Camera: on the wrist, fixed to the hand. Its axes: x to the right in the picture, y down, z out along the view.
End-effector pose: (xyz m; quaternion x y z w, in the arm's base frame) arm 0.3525 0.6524 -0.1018 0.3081 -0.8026 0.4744 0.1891
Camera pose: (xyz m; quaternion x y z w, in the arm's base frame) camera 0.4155 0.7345 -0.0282 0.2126 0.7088 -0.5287 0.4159
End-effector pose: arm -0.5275 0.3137 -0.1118 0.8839 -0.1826 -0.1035 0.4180
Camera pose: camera -0.5031 0.4364 -0.0899 0.5242 -0.8335 0.0687 0.1606
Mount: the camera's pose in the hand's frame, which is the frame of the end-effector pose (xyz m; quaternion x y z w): -0.0286 -0.0604 -0.1080 0.1760 -0.2041 0.6863 0.6755
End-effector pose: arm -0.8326 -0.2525 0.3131 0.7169 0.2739 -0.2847 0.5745
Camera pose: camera -0.8857 -0.1371 0.3127 0.7152 -0.4743 0.0074 0.5132
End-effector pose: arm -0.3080 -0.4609 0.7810 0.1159 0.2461 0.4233 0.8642
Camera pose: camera -0.3387 -0.5215 0.6737 0.4857 -0.0152 0.8121 0.3231
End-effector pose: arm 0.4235 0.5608 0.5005 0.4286 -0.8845 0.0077 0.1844
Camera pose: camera 0.5201 0.5627 0.5829 0.2835 0.9279 -0.1999 0.1367
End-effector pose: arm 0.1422 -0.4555 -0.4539 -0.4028 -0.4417 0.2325 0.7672
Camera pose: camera 0.2213 -0.5547 -0.4490 -0.3928 -0.1376 0.8436 0.3394
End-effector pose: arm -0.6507 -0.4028 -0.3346 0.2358 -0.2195 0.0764 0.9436
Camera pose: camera -0.6204 -0.4053 -0.4579 0.1903 -0.4893 0.6897 0.4987
